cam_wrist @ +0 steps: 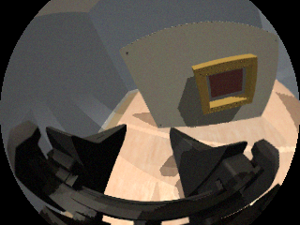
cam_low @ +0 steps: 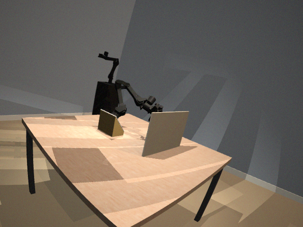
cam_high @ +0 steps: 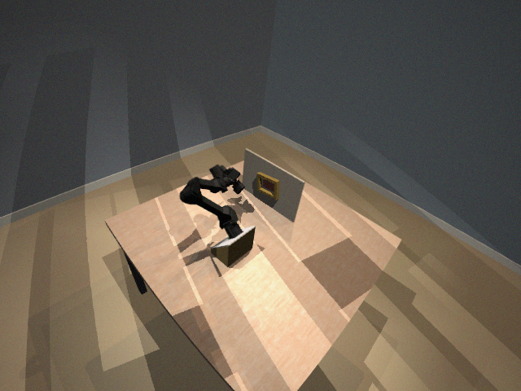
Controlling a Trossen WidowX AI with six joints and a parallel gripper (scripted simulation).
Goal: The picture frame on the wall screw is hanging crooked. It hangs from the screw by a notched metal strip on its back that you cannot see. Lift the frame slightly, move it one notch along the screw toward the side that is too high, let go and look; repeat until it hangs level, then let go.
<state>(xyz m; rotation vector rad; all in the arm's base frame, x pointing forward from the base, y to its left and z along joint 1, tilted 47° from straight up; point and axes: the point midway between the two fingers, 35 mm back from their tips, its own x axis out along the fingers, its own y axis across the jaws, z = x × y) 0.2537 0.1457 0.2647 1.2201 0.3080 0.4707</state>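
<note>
My gripper tip is now 16 cm to the left of the picture frame, 13 cm short of it and 3 cm above it. Also, from my gripper tip: wall panel 16 cm to the right, 14 cm ahead, 4 cm below.
</note>
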